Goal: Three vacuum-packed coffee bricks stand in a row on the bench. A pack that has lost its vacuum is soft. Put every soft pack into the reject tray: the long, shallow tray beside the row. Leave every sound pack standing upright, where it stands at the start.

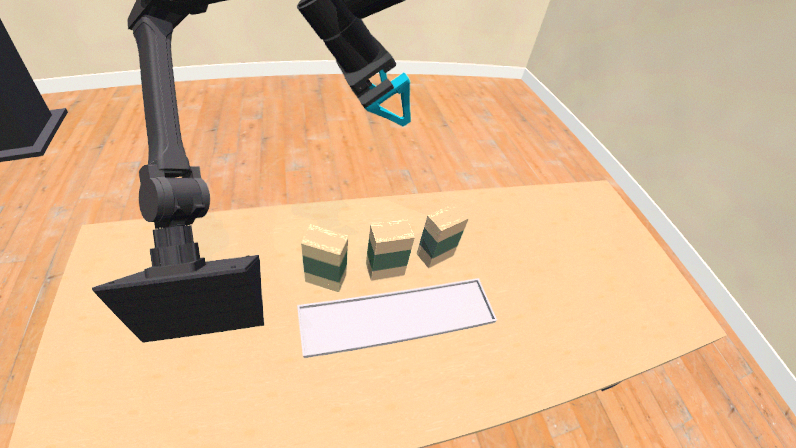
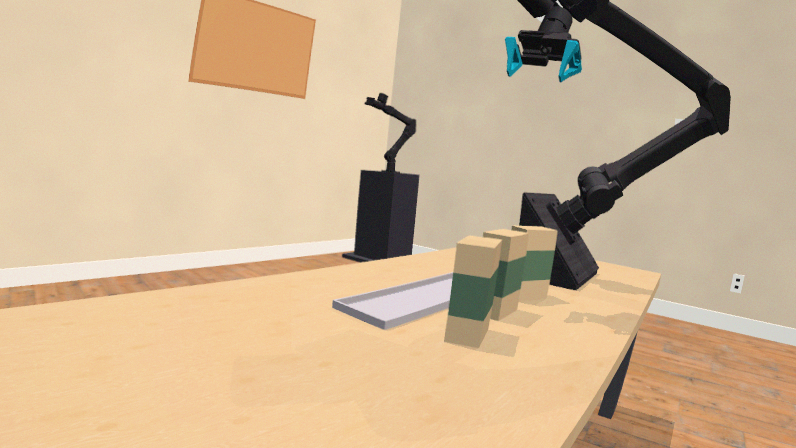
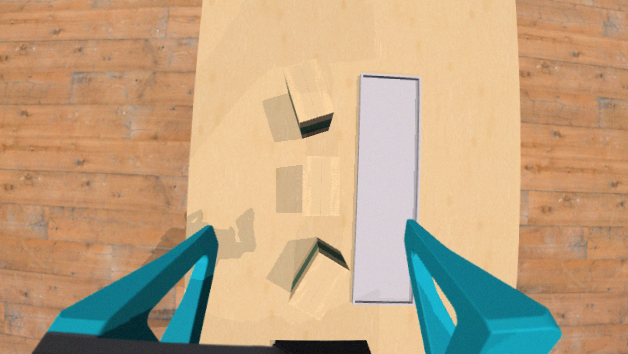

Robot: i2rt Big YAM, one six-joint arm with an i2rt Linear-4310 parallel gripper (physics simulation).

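Where they show: gripper, fingertip midpoint: (image 1: 396, 108) (image 2: 533, 76) (image 3: 308, 232); arm's base, origin of the base link: (image 1: 177, 270) (image 2: 561, 223).
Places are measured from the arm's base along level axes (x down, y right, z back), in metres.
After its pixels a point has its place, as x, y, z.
Three tan coffee packs with green bands stand upright, apart, in a row. The pack nearest the arm's base (image 1: 324, 258) (image 2: 539, 264) (image 3: 321, 289) is turned at an angle. The middle pack (image 1: 390, 250) {0.024, 0.017, -0.412} (image 2: 512, 272) {0.053, -0.032, -0.433} (image 3: 321, 186) {-0.008, -0.007, -0.419} stands about parallel to the tray. The pack farthest from the base (image 1: 443, 238) {0.026, 0.010, -0.537} (image 2: 474, 294) {0.056, -0.039, -0.591} (image 3: 311, 95) {-0.008, -0.017, -0.546} is also angled. The looks do not tell which are soft. The shallow reject tray (image 1: 396, 320) {0.129, 0.125, -0.404} (image 2: 401, 302) {0.129, 0.131, -0.508} (image 3: 387, 190) {0.129, 0.117, -0.410} lies beside the row with no pack in it. My gripper (image 2: 535, 77) {-0.282, -0.024, -0.395} (image 3: 308, 232) {-0.282, -0.024, -0.395} is open and empty, high above the packs.
The arm's black wedge base (image 1: 206, 306) {0.025, 0.070, -0.047} (image 2: 568, 250) {0.054, -0.046, -0.077} stands on the wooden bench (image 1: 557, 267) {0.132, 0.094, -0.866} (image 2: 167, 367) {0.132, 0.143, -0.929} (image 3: 465, 150) {0.132, 0.271, -0.480}, at the end of the row. A second small arm stands on a black pedestal (image 2: 384, 217) away from the bench.
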